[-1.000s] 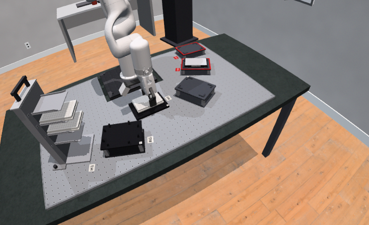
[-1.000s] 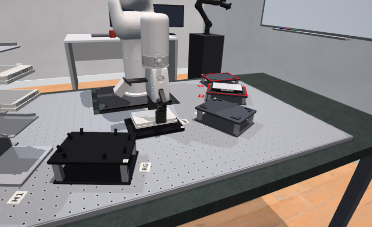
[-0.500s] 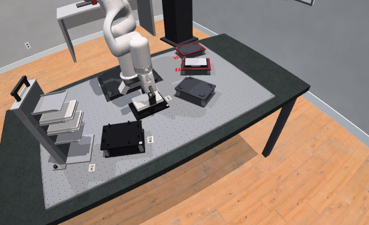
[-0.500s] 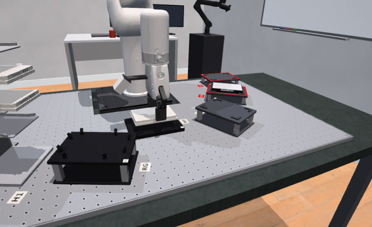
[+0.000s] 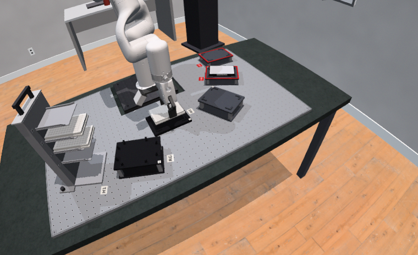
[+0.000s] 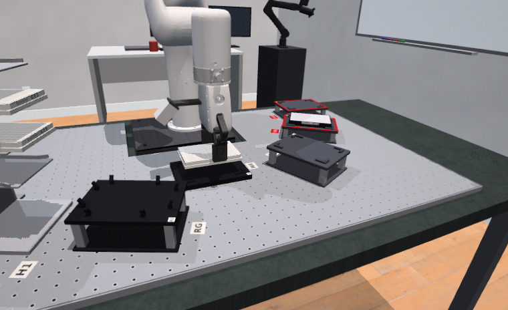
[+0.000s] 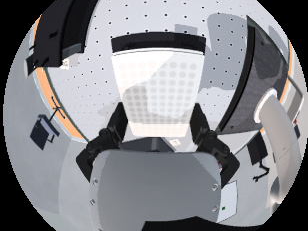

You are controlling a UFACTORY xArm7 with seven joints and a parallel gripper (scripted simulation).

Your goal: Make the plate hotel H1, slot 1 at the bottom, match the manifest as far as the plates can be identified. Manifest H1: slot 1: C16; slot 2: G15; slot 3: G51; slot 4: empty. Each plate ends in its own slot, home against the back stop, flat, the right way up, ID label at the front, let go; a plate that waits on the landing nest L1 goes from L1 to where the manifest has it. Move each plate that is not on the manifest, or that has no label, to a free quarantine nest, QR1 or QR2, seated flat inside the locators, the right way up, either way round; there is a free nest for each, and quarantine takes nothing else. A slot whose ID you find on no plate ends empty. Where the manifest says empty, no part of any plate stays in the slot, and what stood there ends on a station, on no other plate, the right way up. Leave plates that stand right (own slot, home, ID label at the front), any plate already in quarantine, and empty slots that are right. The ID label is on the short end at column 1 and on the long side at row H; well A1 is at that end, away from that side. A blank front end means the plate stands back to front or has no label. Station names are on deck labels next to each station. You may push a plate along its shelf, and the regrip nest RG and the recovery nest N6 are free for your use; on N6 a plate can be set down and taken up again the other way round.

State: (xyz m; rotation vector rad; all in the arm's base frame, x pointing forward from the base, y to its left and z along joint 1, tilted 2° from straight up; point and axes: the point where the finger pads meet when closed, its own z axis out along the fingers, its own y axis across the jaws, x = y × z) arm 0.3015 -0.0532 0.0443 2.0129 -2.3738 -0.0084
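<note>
The flat black nest N6 lies 10 mm to the right of my hand and 50 mm below it. The rest, counted from my hand: deck label H1 (130 mm ahead, 370 mm to the right, 60 mm below); then black regrip nest RG (120 mm ahead, 200 mm to the right); then RG deck label (170 mm ahead, 110 mm to the right, 60 mm below).
</note>
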